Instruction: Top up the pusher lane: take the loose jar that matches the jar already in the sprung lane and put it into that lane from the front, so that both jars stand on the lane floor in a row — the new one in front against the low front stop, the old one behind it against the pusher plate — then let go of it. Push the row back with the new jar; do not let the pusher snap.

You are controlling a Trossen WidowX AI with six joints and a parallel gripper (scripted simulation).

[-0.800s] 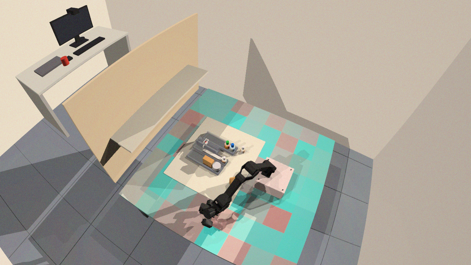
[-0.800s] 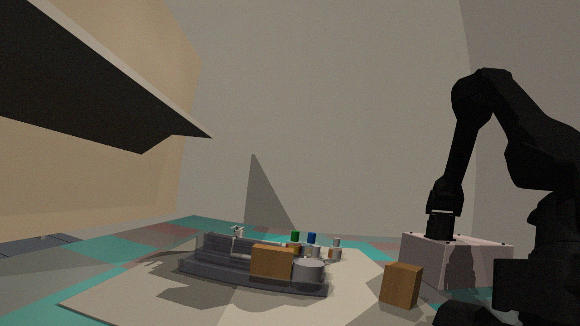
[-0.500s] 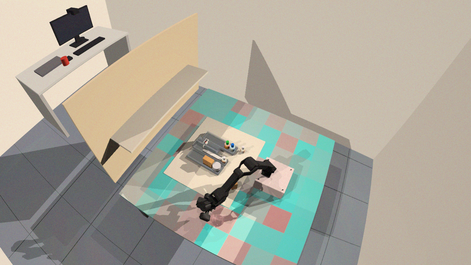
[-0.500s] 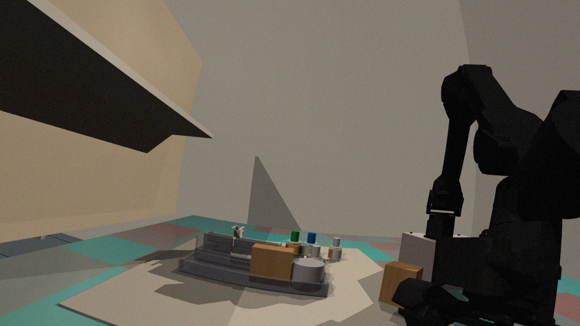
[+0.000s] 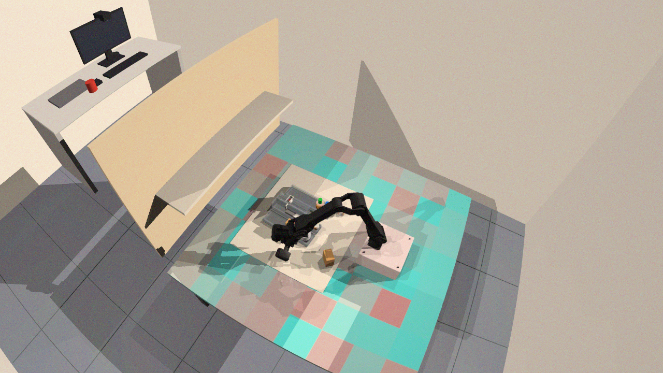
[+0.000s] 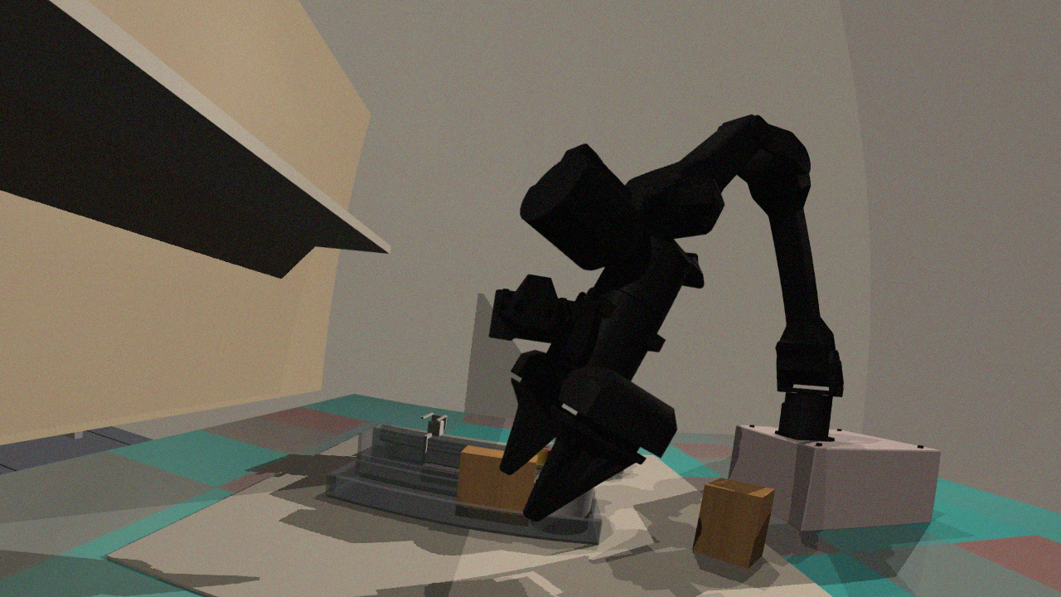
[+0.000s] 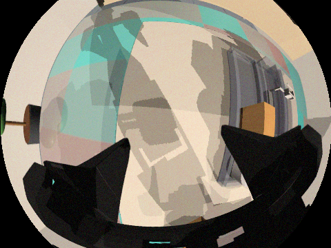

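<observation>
Right now the orange box is 140 mm to the right of my gripper tip, 40 mm below it and 20 mm ahead of it. Also, from my gripper tip: grey cylinder: 140 mm to the right, 50 mm below, 50 mm behind; then grey lane rack: 250 mm to the right, 80 mm ahead, 60 mm below.
</observation>
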